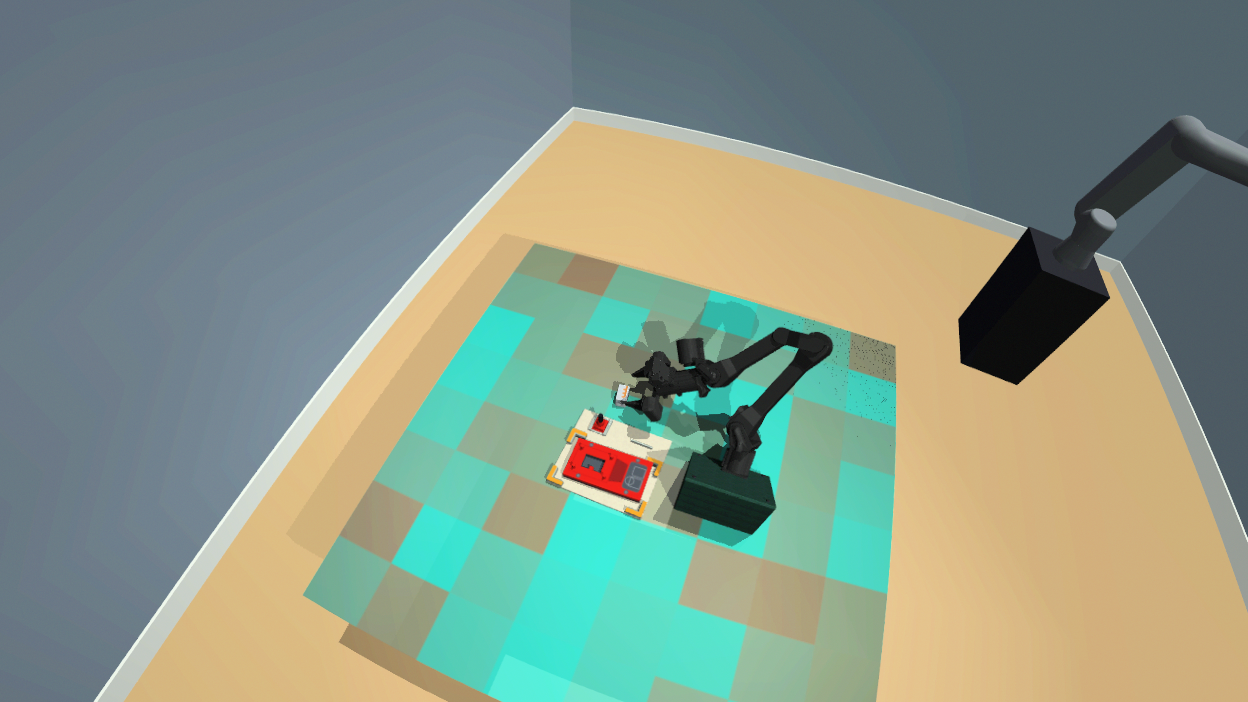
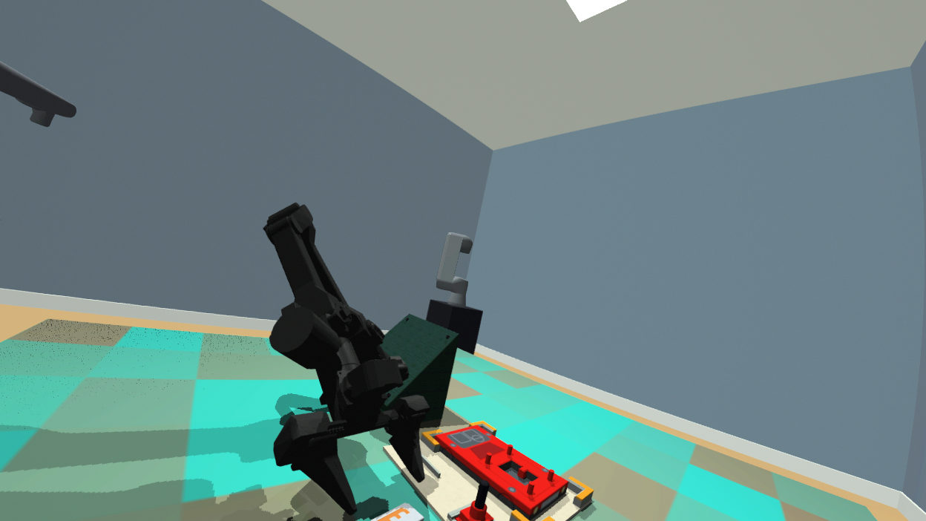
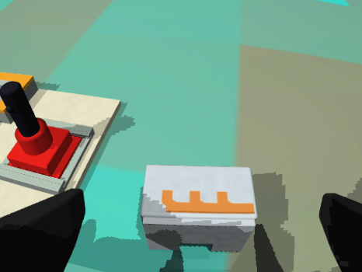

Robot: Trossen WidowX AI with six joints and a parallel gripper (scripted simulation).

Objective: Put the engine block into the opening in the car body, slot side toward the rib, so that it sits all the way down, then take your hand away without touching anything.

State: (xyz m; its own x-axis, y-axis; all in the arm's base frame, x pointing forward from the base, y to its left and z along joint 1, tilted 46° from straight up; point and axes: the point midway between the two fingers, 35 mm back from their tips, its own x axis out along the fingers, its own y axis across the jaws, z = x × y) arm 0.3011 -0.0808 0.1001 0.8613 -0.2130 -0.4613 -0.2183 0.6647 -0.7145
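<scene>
My gripper tip is 1 cm short of the engine block and 4 cm above it.
</scene>
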